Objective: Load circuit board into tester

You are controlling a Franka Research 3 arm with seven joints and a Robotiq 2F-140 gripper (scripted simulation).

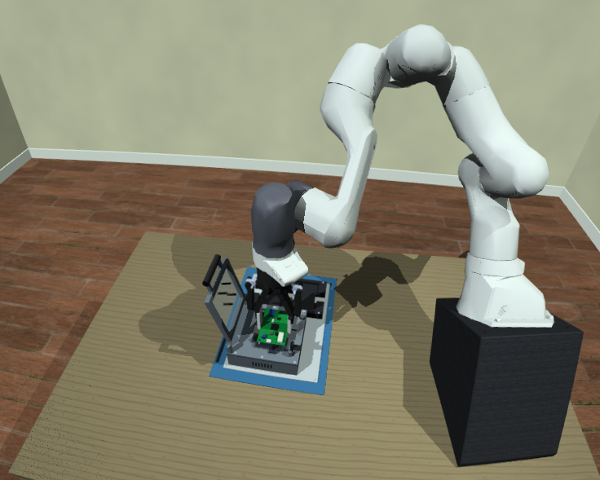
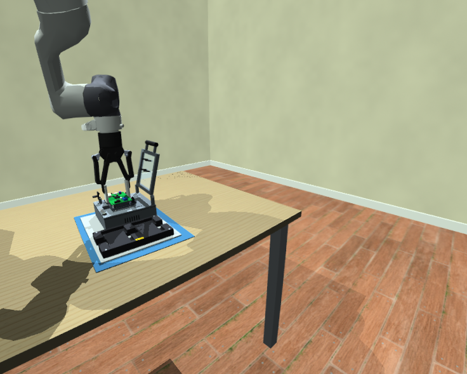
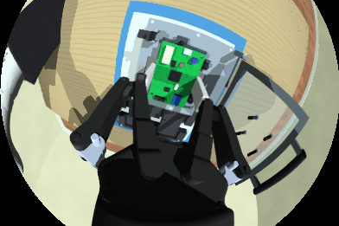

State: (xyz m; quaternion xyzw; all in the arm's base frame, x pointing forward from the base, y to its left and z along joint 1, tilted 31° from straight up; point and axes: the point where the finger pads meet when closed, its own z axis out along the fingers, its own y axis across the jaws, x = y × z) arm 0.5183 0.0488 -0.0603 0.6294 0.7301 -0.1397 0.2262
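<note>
Now: the green circuit board 2 cm below my hand. From my hand the other things lie so: lid (12 cm ahead, 8 cm above, 1 cm to the left).
</note>
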